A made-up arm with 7 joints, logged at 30 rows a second.
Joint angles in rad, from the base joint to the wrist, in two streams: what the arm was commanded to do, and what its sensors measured. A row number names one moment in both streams.
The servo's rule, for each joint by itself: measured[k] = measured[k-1] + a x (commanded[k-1-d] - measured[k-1]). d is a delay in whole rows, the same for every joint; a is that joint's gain. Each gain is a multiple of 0.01, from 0.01 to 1. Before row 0 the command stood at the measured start. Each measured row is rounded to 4 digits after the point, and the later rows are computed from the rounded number. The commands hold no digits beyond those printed.
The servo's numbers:
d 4
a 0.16 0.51 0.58 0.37 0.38 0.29 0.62
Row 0, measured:
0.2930 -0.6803 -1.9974 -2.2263 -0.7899 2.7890 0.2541
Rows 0 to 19, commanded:
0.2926 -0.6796 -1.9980 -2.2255 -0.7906 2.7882 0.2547
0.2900 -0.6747 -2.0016 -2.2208 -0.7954 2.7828 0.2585
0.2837 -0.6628 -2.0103 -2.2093 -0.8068 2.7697 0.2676
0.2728 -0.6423 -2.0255 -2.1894 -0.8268 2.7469 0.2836
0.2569 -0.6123 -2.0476 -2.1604 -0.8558 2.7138 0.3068
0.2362 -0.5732 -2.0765 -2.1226 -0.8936 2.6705 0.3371
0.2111 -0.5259 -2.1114 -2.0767 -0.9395 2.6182 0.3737
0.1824 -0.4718 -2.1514 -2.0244 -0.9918 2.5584 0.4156
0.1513 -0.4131 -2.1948 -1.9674 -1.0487 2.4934 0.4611
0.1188 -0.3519 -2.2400 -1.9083 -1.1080 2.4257 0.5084
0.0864 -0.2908 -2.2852 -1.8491 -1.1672 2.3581 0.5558
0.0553 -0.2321 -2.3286 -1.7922 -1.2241 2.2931 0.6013
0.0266 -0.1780 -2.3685 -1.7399 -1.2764 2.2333 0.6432
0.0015 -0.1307 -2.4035 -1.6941 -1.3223 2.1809 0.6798
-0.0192 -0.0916 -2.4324 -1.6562 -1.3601 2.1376 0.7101
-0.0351 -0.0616 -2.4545 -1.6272 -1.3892 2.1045 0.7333
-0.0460 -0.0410 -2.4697 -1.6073 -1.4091 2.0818 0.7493
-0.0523 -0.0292 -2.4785 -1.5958 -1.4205 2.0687 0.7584
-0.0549 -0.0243 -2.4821 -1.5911 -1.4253 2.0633 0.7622
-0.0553 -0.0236 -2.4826 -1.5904 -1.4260 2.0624 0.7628
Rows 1 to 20, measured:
0.2930 -0.6803 -1.9974 -2.2263 -0.7899 2.7890 0.2541
0.2930 -0.6803 -1.9974 -2.2263 -0.7899 2.7890 0.2541
0.2930 -0.6803 -1.9974 -2.2263 -0.7899 2.7890 0.2541
0.2930 -0.6803 -1.9974 -2.2263 -0.7899 2.7890 0.2541
0.2929 -0.6799 -1.9977 -2.2260 -0.7902 2.7888 0.2545
0.2924 -0.6772 -2.0000 -2.2241 -0.7922 2.7871 0.2570
0.2910 -0.6699 -2.0060 -2.2186 -0.7977 2.7821 0.2636
0.2881 -0.6558 -2.0173 -2.2078 -0.8088 2.7719 0.2760
0.2831 -0.6336 -2.0349 -2.1903 -0.8267 2.7551 0.2951
0.2756 -0.6028 -2.0590 -2.1653 -0.8521 2.7306 0.3211
0.2653 -0.5636 -2.0894 -2.1325 -0.8853 2.6980 0.3537
0.2520 -0.5168 -2.1254 -2.0925 -0.9258 2.6575 0.3921
0.2359 -0.4639 -2.1657 -2.0462 -0.9725 2.6099 0.4349
0.2172 -0.4068 -2.2088 -1.9952 -1.0240 2.5565 0.4805
0.1963 -0.3476 -2.2531 -1.9411 -1.0784 2.4990 0.5272
0.1737 -0.2887 -2.2969 -1.8860 -1.1338 2.4393 0.5731
0.1502 -0.2322 -2.3384 -1.8319 -1.1880 2.3796 0.6166
0.1264 -0.1804 -2.3762 -1.7809 -1.2390 2.3220 0.6558
0.1031 -0.1351 -2.4088 -1.7348 -1.2850 2.2685 0.6895
0.0810 -0.0976 -2.4353 -1.6950 -1.3246 2.2209 0.7167

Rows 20 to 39, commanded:
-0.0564 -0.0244 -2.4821 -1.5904 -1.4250 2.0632 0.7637
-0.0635 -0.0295 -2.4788 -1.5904 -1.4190 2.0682 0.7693
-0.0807 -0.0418 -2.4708 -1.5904 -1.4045 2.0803 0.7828
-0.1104 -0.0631 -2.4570 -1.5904 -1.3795 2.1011 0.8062
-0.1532 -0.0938 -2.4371 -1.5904 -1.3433 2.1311 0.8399
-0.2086 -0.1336 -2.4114 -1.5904 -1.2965 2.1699 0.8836
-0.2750 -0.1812 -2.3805 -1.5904 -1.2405 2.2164 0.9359
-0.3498 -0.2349 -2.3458 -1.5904 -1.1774 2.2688 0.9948
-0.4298 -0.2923 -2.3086 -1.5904 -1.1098 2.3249 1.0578
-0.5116 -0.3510 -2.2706 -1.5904 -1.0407 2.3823 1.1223
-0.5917 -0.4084 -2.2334 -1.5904 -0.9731 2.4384 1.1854
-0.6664 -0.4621 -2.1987 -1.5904 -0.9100 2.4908 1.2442
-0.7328 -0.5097 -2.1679 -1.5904 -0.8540 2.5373 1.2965
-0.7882 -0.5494 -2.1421 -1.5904 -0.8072 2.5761 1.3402
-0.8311 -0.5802 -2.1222 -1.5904 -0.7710 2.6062 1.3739
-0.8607 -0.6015 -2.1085 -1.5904 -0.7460 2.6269 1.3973
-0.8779 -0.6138 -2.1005 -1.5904 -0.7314 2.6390 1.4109
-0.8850 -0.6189 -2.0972 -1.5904 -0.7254 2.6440 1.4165
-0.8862 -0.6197 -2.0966 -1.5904 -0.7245 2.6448 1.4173
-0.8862 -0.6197 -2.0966 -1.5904 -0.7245 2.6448 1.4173
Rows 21 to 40, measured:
0.0607 -0.0687 -2.4553 -1.6626 -1.3567 2.1806 0.7369
0.0426 -0.0486 -2.4688 -1.6379 -1.3809 2.1481 0.7502
0.0270 -0.0362 -2.4765 -1.6206 -1.3978 2.1235 0.7576
0.0138 -0.0298 -2.4800 -1.6094 -1.4085 2.1058 0.7608
0.0026 -0.0270 -2.4812 -1.6024 -1.4148 2.0934 0.7626
-0.0080 -0.0283 -2.4798 -1.5980 -1.4164 2.0861 0.7668
-0.0196 -0.0352 -2.4746 -1.5952 -1.4119 2.0844 0.7767
-0.0341 -0.0494 -2.4644 -1.5934 -1.3996 2.0892 0.7950
-0.0532 -0.0720 -2.4486 -1.5923 -1.3782 2.1014 0.8228
-0.0781 -0.1034 -2.4270 -1.5916 -1.3472 2.1213 0.8605
-0.1096 -0.1431 -2.4000 -1.5912 -1.3067 2.1489 0.9072
-0.1480 -0.1899 -2.3686 -1.5909 -1.2576 2.1837 0.9615
-0.1931 -0.2421 -2.3338 -1.5907 -1.2014 2.2246 1.0212
-0.2441 -0.2976 -2.2971 -1.5906 -1.1403 2.2703 1.0839
-0.2997 -0.3541 -2.2602 -1.5905 -1.0768 2.3190 1.1468
-0.3584 -0.4092 -2.2245 -1.5905 -1.0134 2.3688 1.2072
-0.4183 -0.4605 -2.1917 -1.5905 -0.9528 2.4177 1.2626
-0.4775 -0.5058 -2.1629 -1.5905 -0.8975 2.4636 1.3107
-0.5341 -0.5437 -2.1393 -1.5905 -0.8494 2.5050 1.3499
-0.5864 -0.5732 -2.1214 -1.5905 -0.8101 2.5404 1.3793

